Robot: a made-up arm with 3 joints. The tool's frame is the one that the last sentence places.
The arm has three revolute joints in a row. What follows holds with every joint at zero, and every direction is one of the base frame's.
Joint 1 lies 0.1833 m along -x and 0.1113 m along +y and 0.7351 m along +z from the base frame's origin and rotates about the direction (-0.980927, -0.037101, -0.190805), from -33.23 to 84.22 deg.
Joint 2 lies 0.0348 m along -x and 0.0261 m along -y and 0.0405 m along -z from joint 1 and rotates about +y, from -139.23 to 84.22 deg.
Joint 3 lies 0.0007 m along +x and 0.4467 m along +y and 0.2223 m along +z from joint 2 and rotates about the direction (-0.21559, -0.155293, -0.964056), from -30.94 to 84.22 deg.
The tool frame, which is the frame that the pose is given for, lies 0.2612 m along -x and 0.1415 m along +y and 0.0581 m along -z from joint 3; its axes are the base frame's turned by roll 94.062, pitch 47.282 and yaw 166.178 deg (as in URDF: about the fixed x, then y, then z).
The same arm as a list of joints. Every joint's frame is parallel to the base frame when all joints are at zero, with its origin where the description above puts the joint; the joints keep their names.
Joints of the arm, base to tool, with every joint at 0 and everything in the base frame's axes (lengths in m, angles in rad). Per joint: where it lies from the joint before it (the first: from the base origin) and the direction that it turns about. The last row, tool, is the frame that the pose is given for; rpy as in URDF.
joint 1: axis -0.980927 -0.037101 -0.190805 xyz -0.1833 0.1113 0.7351
joint 2: axis 0 1 0 xyz -0.0348 -0.0261 -0.0405
joint 3: axis -0.21559 -0.155293 -0.964056 xyz 0.0007 0.4467 0.2223
tool: xyz -0.2612 0.1415 -0.0581 rpy 1.6417 0.8252 2.9004
Joint limits (rad, base to tool): -0.58..1.4699 -2.43..1.4699 -0.54..1.4699

